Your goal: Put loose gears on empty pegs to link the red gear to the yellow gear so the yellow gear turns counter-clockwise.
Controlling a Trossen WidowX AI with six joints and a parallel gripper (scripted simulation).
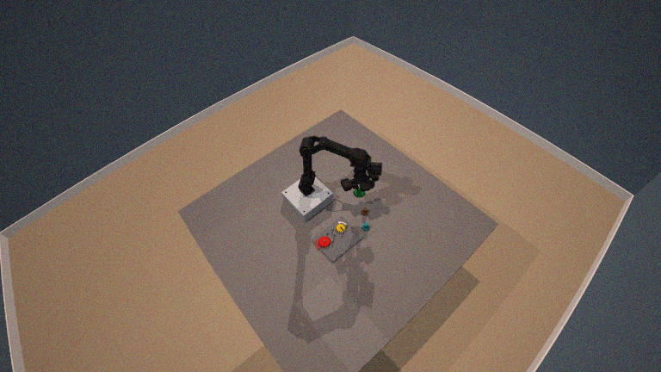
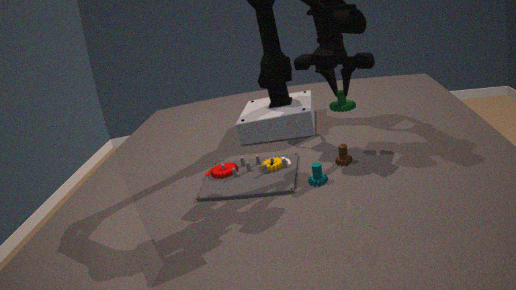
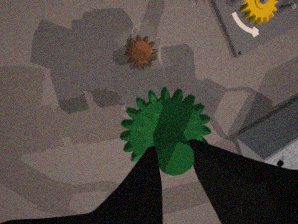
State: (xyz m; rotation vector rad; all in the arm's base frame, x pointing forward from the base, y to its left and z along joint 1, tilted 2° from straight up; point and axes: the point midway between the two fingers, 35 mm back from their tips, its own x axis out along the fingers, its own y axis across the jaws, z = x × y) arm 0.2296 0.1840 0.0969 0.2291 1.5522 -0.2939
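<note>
Right now the grey board is 9 cm ahead of my gripper tip, 23 cm to the right of it and 13 cm below it. From my gripper tip the other things lie so: teal gear 14 cm ahead, 7 cm to the right, 12 cm below; green gear 1 cm below; brown gear 6 cm ahead, 1 cm to the right, 12 cm below.
</note>
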